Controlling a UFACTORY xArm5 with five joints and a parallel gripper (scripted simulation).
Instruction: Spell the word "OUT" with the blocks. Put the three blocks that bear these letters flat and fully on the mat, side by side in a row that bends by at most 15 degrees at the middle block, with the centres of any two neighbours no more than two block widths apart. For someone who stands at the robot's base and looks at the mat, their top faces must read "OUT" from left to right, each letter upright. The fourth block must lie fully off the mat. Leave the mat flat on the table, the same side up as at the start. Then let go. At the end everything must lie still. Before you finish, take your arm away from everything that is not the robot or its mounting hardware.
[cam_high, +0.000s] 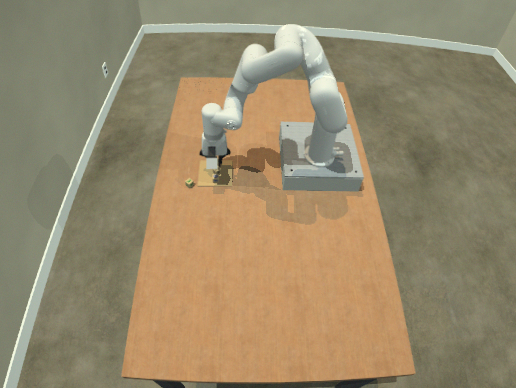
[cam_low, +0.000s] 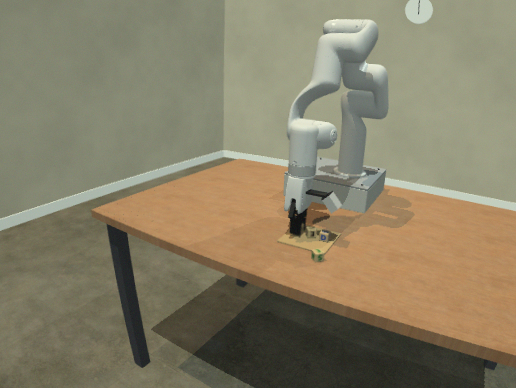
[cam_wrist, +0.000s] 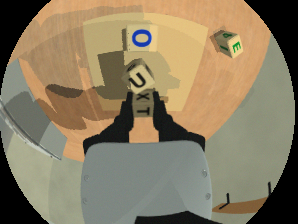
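Now: the U block 40 mm to the left of my hand and 10 mm below it. The rest, counted from my hand: tan mat 40 mm to the left, 30 mm below.
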